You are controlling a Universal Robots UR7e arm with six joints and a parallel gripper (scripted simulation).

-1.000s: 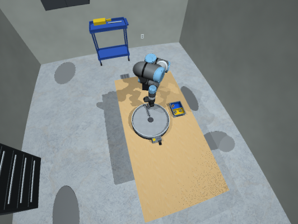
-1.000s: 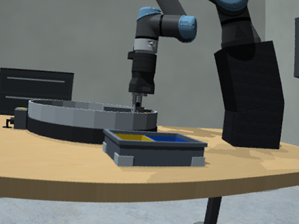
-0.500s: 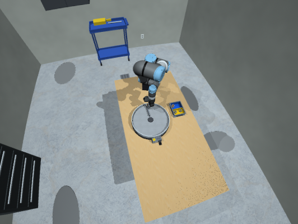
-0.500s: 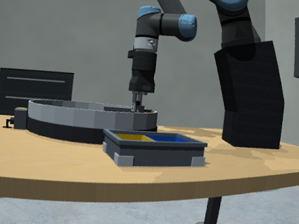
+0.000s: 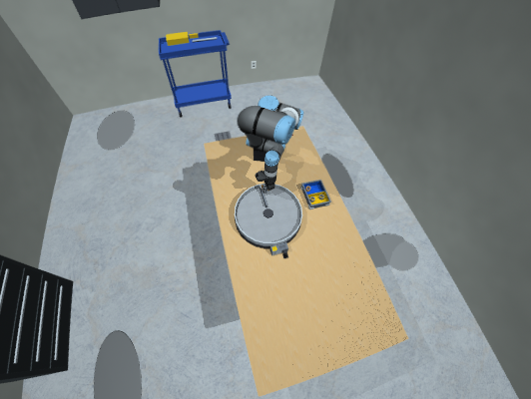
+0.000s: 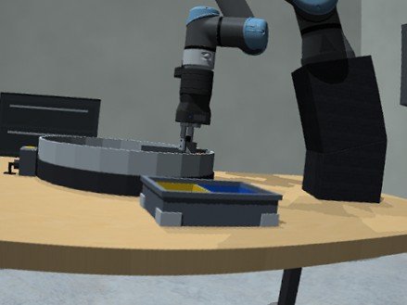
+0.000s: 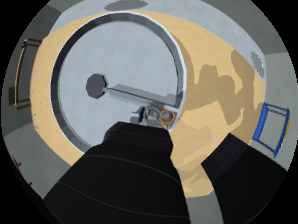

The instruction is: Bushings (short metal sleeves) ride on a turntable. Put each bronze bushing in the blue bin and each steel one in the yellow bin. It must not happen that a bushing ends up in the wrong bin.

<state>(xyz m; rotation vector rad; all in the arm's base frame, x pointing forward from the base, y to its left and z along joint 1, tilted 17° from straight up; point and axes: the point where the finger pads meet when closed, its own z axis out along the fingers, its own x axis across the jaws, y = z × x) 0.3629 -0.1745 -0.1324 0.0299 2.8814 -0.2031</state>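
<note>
Now: hand 13 cm short of the grey two-part tray, 32 cm to the right of it and 7 cm above it. Also, from my hand: round grey turntable (14 cm ahead, 5 cm to the right, 5 cm below).
</note>
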